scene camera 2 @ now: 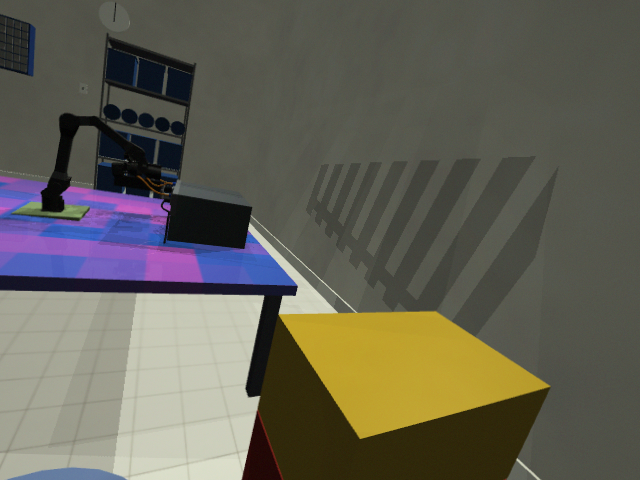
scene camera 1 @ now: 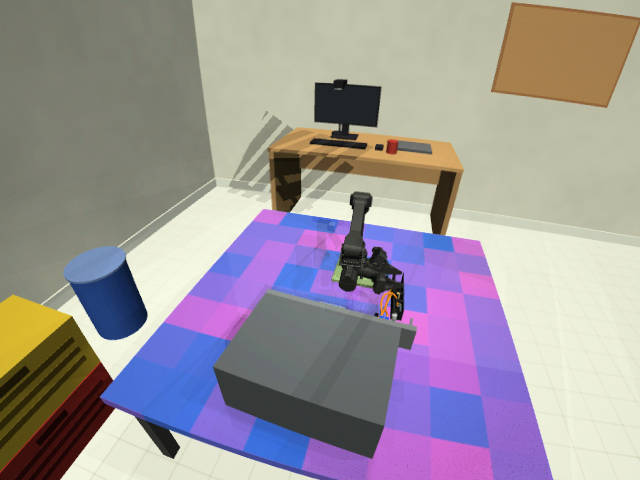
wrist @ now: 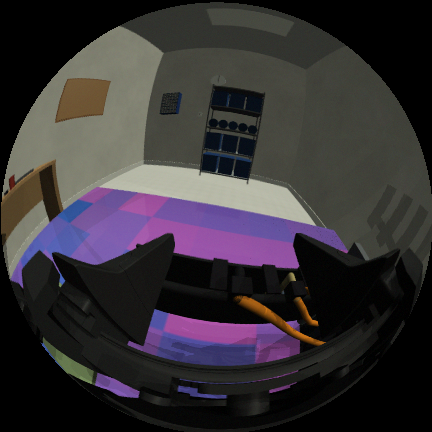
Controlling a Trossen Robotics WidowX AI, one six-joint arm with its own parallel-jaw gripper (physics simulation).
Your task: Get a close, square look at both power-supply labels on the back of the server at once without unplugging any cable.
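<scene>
The dark grey server sits on the table. Its back faces the arm, and a small grey bracket sticks out at one rear corner. A black cable-carrying arm stands out behind it, with orange cables looping toward the server. My gripper is open, and the black bar crosses below and between its fingers in the wrist view. Whether they touch it cannot be told. The power-supply labels do not show in any view.
The arm's green base plate is on the patchwork table. A blue bin, a yellow box and a red box stand beside it. A desk and shelf rack stand farther off.
</scene>
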